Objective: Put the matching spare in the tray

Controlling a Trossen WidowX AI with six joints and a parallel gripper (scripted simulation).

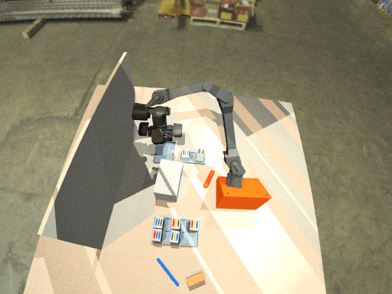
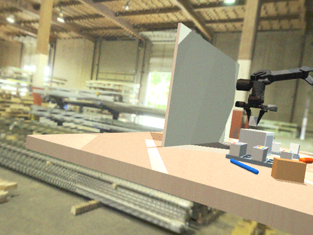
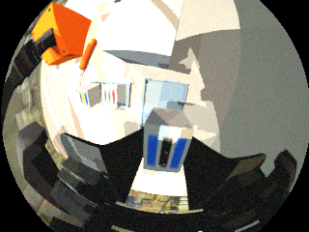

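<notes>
Now: the light blue tray 12 cm below my gripper tip and 1 cm behind it. From my gripper tip the other things lie so: dark spare rack: 37 cm to the left, 15 cm behind, 12 cm below; tall grey panel: 17 cm to the left, 17 cm ahead, 10 cm above; white mounted unit: 17 cm to the left, 7 cm below, 7 cm behind.
</notes>
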